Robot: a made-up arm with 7 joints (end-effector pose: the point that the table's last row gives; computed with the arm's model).
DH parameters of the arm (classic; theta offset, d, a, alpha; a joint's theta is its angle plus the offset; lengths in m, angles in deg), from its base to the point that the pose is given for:
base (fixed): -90 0.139 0 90
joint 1: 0 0.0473 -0.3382 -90
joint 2: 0 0.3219 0.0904 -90
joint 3: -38.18 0 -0.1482 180
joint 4: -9.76 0 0.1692 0
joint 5: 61.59 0.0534 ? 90
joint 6: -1.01 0 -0.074 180
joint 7: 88.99 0.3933 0.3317 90
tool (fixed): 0 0.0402 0 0
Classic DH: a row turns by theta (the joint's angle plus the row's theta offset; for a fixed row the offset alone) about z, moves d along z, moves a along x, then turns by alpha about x.
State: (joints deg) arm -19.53 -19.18 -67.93 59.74 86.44 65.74 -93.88
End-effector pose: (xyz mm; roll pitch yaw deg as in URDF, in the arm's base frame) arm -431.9 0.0 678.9 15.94 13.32 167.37
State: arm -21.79 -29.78 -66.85 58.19 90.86 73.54 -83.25
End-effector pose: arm -451.0 39.4 697.3 16.83 11.62 158.68
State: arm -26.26 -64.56 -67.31 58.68 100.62 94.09 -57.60
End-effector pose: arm -416.1 206.0 816.7 31.42 0.34 133.59
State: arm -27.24 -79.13 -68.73 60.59 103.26 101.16 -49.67
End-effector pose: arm -349.0 269.3 873.0 41.06 -5.50 123.19
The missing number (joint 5, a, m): -0.0947
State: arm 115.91 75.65 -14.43 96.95 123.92 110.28 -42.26
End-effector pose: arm 8.7 540.9 -143.7 -85.45 -76.52 50.78
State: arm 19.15 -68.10 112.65 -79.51 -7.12 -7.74 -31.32
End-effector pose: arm -204.3 126.3 397.8 -168.63 5.39 -62.20
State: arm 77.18 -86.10 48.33 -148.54 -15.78 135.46 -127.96
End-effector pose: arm -359.8 479.0 -75.6 -3.68 -6.30 123.07
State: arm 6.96 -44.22 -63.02 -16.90 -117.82 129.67 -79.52
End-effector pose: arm -103.6 733.3 690.1 108.32 15.43 108.30
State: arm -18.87 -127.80 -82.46 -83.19 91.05 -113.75 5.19
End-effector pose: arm -442.9 943.1 336.5 -97.54 -17.57 114.47
